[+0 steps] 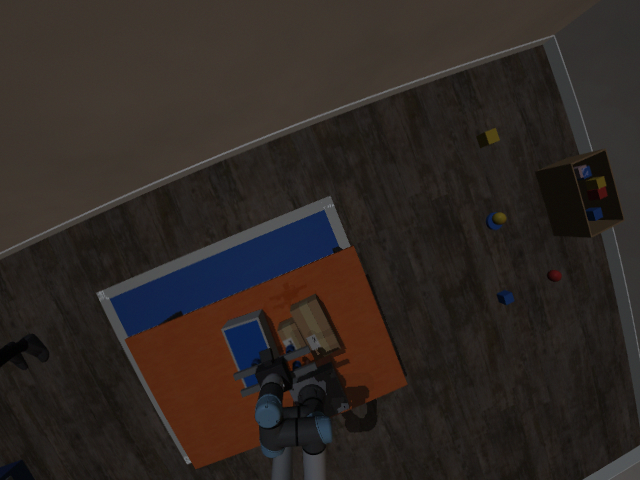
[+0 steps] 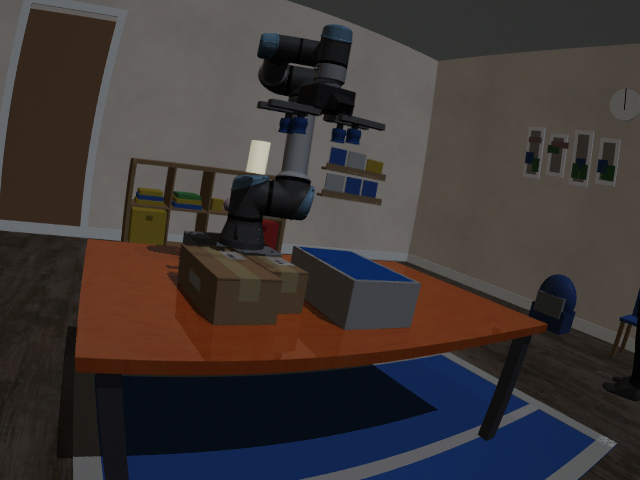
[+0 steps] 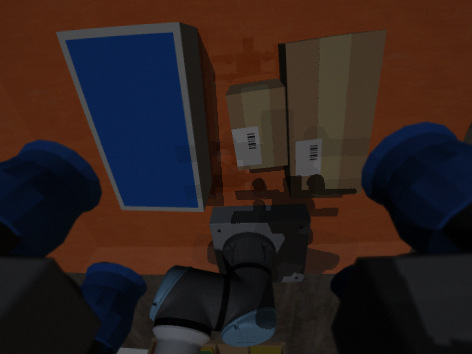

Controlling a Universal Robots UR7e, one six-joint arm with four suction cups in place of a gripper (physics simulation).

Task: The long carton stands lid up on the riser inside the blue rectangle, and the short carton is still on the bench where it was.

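Frame: origin at the arm's base, x left, y back, z up, level; metres.
Where they show: hand, its tool point: [image 2: 318, 137] [image 3: 231, 239]; arm's base, origin of its link: [image 1: 311, 396] [image 2: 241, 244] [image 3: 248, 250].
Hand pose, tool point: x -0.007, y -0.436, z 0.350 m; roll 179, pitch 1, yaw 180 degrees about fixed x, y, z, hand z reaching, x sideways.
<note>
Each offset is from my tool point to the top centre of the thing. Level surfaces: height alone.
The long carton @[dx -0.154, dy +0.067, dz -0.318 m] [image 1: 316, 324] [image 2: 204, 284] [image 3: 336, 105] lies flat on the orange bench @[dz -0.423 m] [image 1: 165, 377] [image 2: 124, 325] [image 3: 30, 85], taped lid and label up. The short carton @[dx -0.023, dy +0.067, dz -0.318 m] [image 1: 289, 330] [image 2: 293, 290] [image 3: 259, 107] stands close beside it, label up, on the side toward the riser. The grey riser @[dx +0.197, dy +0.062, dz -0.303 m] [image 1: 266, 328] [image 2: 379, 307] [image 3: 200, 115] stands on the bench, apart from the short carton; the blue rectangle @[dx +0.197, dy +0.062, dz -0.303 m] [image 1: 245, 341] [image 2: 356, 266] [image 3: 132, 120] covers its top inside a pale border. My gripper [image 1: 276, 363] [image 2: 319, 130] [image 3: 235, 237] is open, its blue cups holding nothing, high above the bench.
The arm's base plate [image 2: 268, 251] [image 3: 290, 215] sits on the bench near one end of the cartons and riser. An open toy box [image 1: 566, 204] and a yellow cube [image 1: 492, 136] are on the floor. A shelf unit [image 2: 127, 198] stands behind the arm.
</note>
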